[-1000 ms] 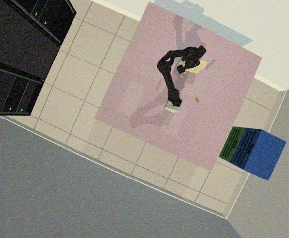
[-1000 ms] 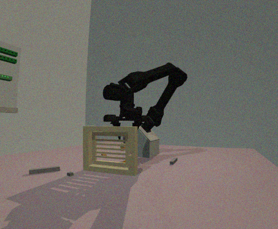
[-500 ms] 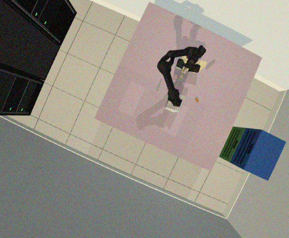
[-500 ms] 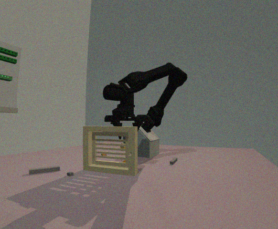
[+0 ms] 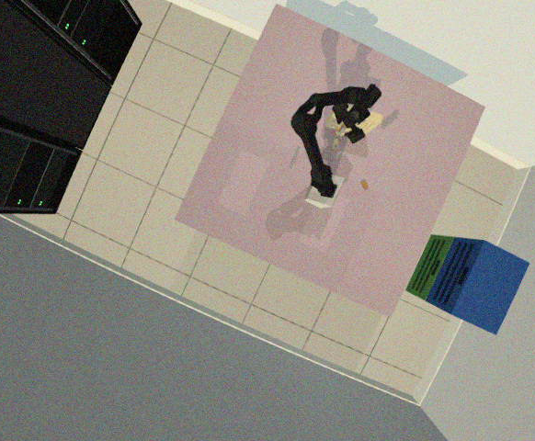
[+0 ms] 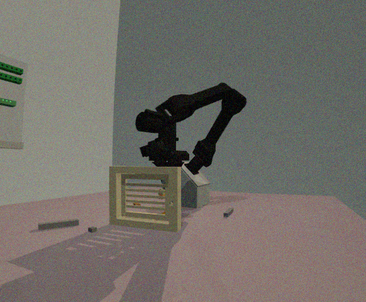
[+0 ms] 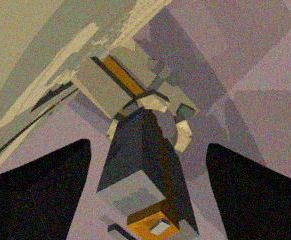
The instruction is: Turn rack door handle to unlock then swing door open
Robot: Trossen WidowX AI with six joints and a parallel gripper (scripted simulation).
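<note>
My gripper tip is 1 cm to the left of the orange handle and 2 cm above it. Also, from my gripper tip: short bar (18 cm behind, 16 cm to the left, 11 cm below); long grey bar (21 cm ahead, 24 cm to the right, 11 cm below); grey block (18 cm ahead, 13 cm to the right, 12 cm below).
</note>
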